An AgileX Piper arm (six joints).
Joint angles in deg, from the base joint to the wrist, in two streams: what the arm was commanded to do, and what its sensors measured. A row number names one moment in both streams.
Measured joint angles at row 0:
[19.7, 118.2, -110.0, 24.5, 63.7, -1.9]
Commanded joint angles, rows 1 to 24:
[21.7, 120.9, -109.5, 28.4, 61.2, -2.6]
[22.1, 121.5, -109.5, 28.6, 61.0, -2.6]
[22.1, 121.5, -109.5, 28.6, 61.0, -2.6]
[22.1, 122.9, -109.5, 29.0, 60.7, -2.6]
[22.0, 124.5, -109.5, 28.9, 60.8, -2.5]
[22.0, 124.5, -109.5, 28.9, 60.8, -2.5]
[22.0, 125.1, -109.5, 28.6, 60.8, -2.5]
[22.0, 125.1, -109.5, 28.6, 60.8, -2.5]
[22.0, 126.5, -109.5, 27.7, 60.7, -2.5]
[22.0, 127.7, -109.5, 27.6, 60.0, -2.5]
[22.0, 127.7, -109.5, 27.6, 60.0, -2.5]
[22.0, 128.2, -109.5, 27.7, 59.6, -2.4]
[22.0, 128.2, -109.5, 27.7, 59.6, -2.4]
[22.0, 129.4, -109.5, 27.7, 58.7, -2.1]
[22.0, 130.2, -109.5, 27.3, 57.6, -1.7]
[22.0, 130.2, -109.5, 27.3, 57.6, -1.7]
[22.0, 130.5, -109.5, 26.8, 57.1, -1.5]
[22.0, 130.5, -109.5, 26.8, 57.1, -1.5]
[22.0, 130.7, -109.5, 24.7, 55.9, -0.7]
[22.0, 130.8, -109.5, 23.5, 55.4, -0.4]
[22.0, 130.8, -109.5, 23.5, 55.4, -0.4]
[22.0, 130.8, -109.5, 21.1, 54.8, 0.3]
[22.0, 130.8, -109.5, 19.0, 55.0, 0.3]
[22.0, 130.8, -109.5, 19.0, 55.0, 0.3]
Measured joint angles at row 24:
[22.1, 130.7, -110.0, 23.1, 56.3, 0.0]
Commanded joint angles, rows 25 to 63:
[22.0, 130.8, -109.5, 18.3, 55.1, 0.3]
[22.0, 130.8, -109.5, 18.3, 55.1, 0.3]
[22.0, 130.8, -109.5, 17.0, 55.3, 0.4]
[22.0, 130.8, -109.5, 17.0, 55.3, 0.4]
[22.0, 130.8, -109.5, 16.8, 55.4, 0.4]
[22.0, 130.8, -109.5, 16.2, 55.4, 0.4]
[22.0, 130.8, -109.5, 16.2, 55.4, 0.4]
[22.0, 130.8, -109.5, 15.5, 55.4, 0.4]
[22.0, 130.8, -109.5, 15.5, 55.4, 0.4]
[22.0, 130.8, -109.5, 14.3, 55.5, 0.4]
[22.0, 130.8, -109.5, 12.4, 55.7, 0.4]
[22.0, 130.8, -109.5, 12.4, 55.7, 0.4]
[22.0, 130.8, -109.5, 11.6, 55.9, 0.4]
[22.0, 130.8, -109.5, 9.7, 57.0, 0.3]
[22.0, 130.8, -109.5, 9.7, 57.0, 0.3]
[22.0, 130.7, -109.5, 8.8, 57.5, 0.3]
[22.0, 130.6, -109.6, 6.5, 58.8, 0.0]
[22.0, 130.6, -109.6, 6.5, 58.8, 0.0]
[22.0, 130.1, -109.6, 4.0, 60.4, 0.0]
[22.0, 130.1, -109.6, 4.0, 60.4, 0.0]
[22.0, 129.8, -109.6, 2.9, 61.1, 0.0]
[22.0, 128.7, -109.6, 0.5, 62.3, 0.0]
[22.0, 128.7, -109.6, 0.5, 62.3, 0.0]
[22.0, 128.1, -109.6, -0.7, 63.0, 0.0]
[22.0, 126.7, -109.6, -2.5, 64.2, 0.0]
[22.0, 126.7, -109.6, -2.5, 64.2, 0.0]
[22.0, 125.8, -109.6, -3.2, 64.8, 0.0]
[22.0, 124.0, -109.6, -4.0, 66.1, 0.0]
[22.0, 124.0, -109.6, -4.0, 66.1, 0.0]
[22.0, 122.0, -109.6, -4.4, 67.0, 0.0]
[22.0, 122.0, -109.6, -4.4, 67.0, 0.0]
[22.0, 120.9, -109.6, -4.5, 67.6, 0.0]
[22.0, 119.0, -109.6, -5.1, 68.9, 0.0]
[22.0, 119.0, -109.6, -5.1, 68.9, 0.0]
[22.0, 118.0, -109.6, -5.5, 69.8, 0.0]
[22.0, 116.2, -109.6, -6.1, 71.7, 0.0]
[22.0, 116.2, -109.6, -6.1, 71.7, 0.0]
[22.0, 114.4, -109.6, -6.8, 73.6, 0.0]
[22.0, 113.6, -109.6, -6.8, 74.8, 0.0]
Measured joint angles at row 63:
[22.1, 115.9, -110.0, -5.8, 69.3, 0.0]
